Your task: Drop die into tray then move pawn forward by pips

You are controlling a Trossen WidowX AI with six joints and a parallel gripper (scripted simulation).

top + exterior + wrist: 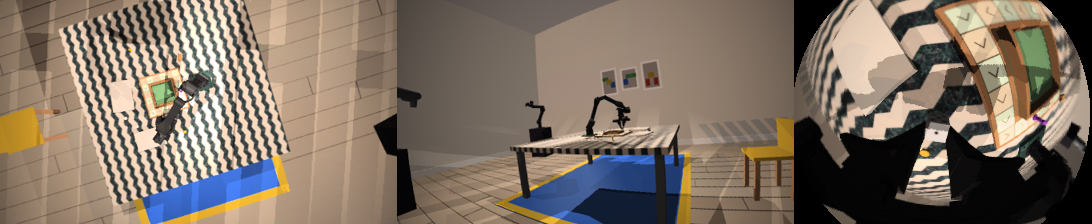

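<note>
Now: the purple pawn 17 cm to the right of my gripper tip, 16 cm behind it and 1 cm below it. From my gripper tip the other things lie so: white die (right at my gripper tip).
</note>
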